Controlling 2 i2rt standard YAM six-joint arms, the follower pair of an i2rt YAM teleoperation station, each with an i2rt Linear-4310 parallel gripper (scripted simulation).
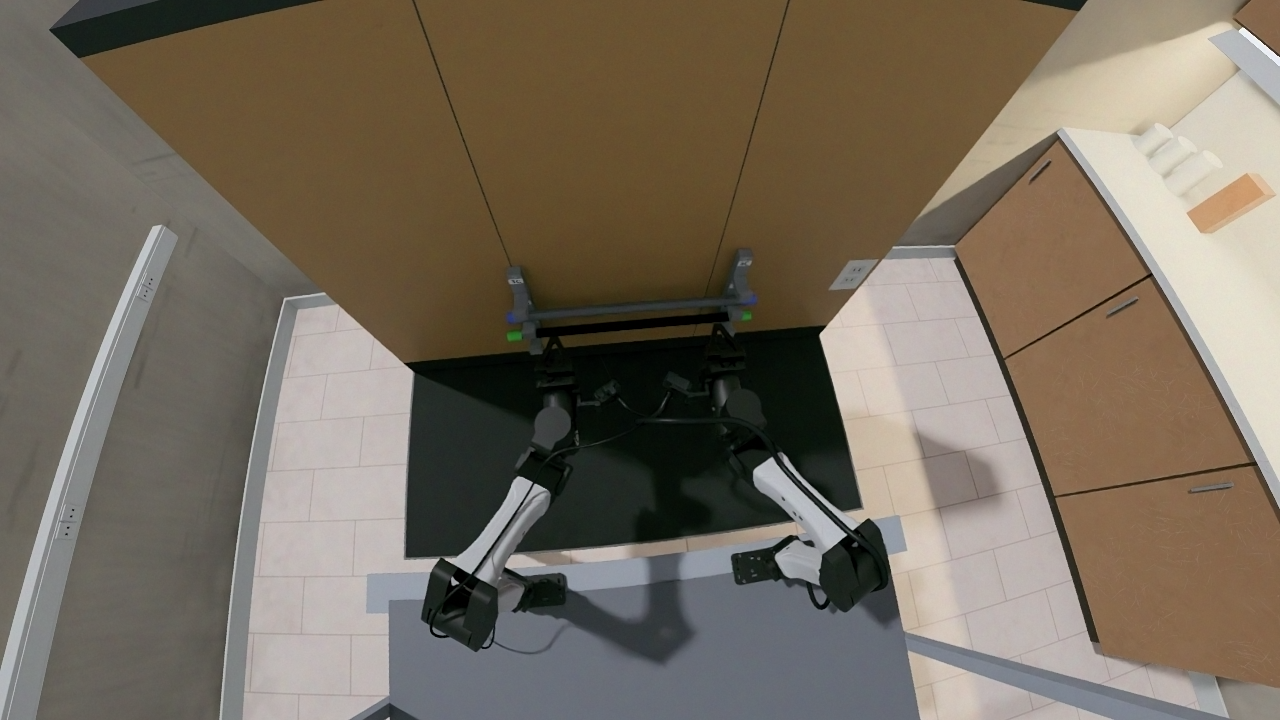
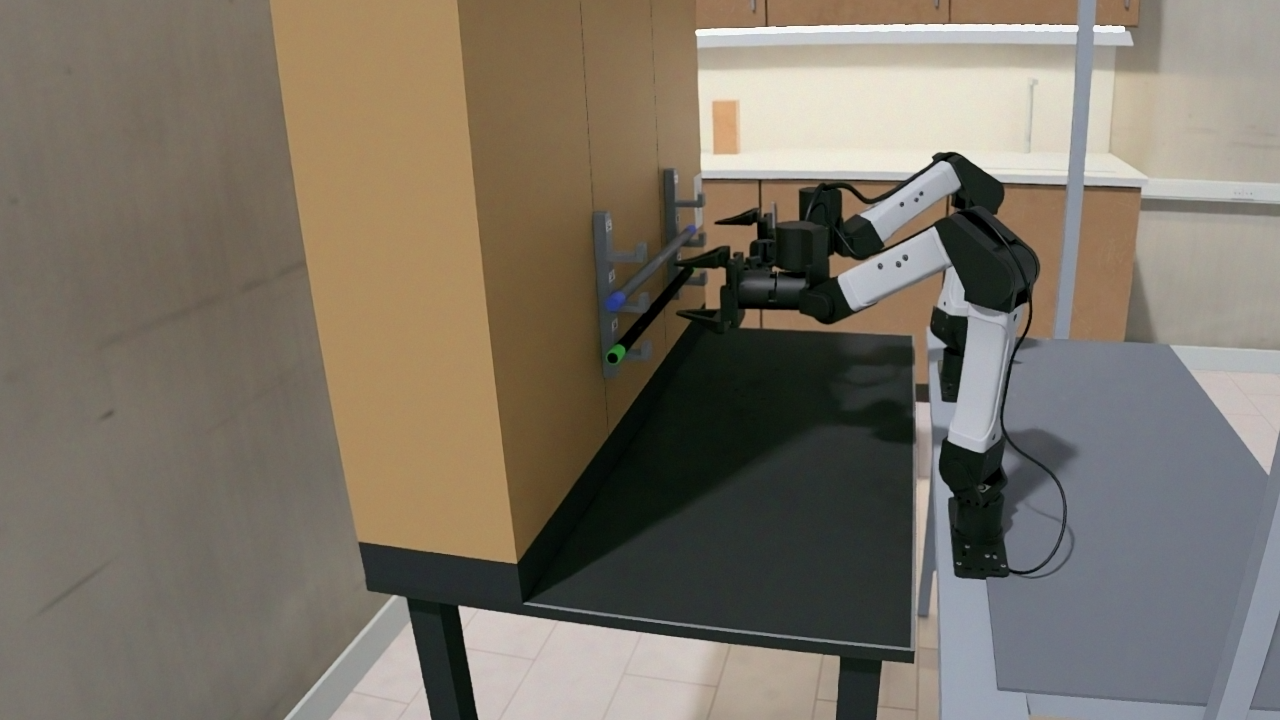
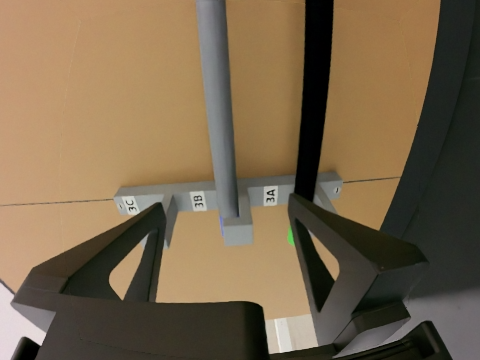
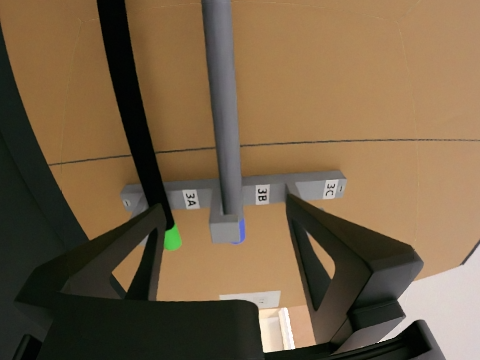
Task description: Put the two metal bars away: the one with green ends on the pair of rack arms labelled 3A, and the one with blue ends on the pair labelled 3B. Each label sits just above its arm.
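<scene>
Left gripper [image 2: 675, 288], [image 3: 225, 206]. Right gripper [image 2: 715, 243]. Green-ended black bar [image 1: 715, 317], [image 2: 617, 352]. Blue-ended grey bar [image 1: 671, 304], [image 2: 616, 300]. Brown wall panel [image 1: 609, 147].
</scene>
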